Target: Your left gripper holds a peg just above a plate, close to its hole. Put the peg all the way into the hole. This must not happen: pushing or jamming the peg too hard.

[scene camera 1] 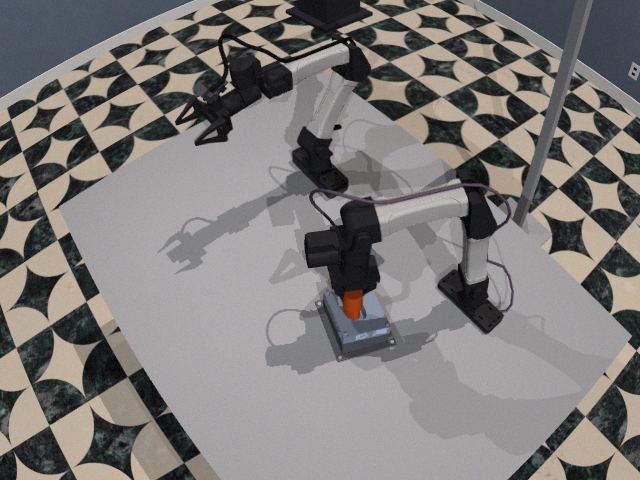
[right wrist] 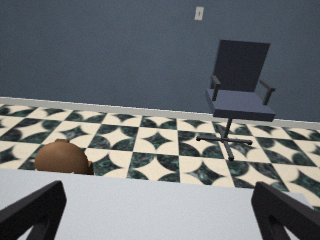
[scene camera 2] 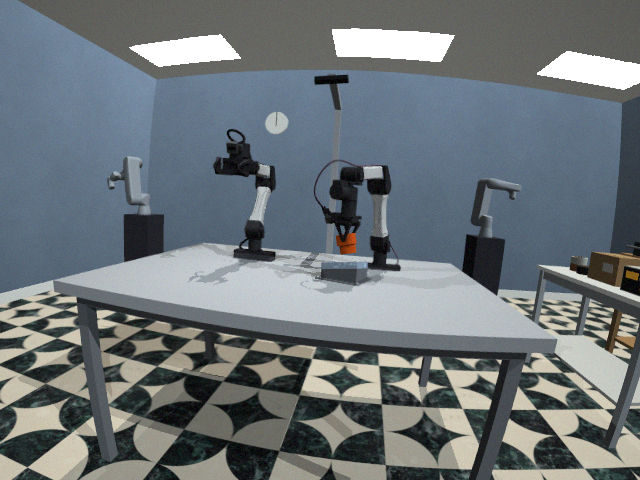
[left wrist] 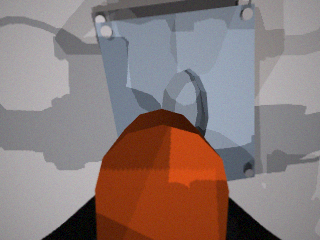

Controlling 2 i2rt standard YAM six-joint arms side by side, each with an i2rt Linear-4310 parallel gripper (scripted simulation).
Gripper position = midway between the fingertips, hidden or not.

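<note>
There is an orange peg (left wrist: 161, 170) that I can see, but in the right wrist view the peg is out of frame. I see my left gripper (scene camera 1: 351, 295) (left wrist: 160, 195) as well. My right gripper (scene camera 1: 184, 133) is visible too, and the right wrist view shows me that same gripper (right wrist: 159, 190).
</note>
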